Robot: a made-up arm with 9 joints.
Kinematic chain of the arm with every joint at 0, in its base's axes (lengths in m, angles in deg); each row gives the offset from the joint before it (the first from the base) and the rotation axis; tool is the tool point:
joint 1: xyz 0 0 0.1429 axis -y
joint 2: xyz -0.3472 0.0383 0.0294 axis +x
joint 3: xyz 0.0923 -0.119 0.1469 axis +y
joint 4: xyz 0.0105 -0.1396 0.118 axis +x
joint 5: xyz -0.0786 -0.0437 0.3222 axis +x
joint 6: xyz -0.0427 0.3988 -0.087 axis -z
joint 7: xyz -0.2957 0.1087 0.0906 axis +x
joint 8: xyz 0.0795 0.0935 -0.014 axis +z
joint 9: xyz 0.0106 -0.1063 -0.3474 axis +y
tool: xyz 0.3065 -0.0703 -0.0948
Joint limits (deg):
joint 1: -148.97..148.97
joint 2: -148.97..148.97
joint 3: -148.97..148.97
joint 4: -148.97..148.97
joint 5: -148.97..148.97
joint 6: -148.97..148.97
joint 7: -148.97..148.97
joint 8: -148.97..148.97
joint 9: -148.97..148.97
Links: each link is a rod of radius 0.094 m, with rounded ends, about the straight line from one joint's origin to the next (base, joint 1, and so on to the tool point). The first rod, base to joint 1, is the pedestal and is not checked.
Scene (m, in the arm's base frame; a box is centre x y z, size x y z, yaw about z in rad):
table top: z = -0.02
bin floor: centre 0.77 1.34 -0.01 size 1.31 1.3 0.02 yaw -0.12
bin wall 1: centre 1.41 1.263 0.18 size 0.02 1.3 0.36 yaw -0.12
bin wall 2: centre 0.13 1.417 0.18 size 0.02 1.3 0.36 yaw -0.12
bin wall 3: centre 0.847 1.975 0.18 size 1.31 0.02 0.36 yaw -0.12
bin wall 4: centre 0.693 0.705 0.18 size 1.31 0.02 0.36 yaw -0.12
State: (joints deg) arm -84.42 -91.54 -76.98 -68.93 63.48 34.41 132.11 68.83 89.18
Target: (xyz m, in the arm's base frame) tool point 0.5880 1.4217 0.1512
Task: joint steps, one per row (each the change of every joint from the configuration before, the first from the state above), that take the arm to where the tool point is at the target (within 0.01 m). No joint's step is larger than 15 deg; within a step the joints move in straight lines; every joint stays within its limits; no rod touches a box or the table.
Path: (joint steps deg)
1: -7.97 7.86 14.69 6.92 4.97 5.39 -1.11 0.49 -1.02
2: -7.97 7.87 14.69 6.93 4.97 5.39 -1.12 0.49 -1.01
3: -7.98 7.86 14.69 6.92 4.97 5.39 -1.11 0.50 -1.02
4: -7.97 7.86 14.69 6.92 4.97 5.39 -1.12 0.49 -1.02

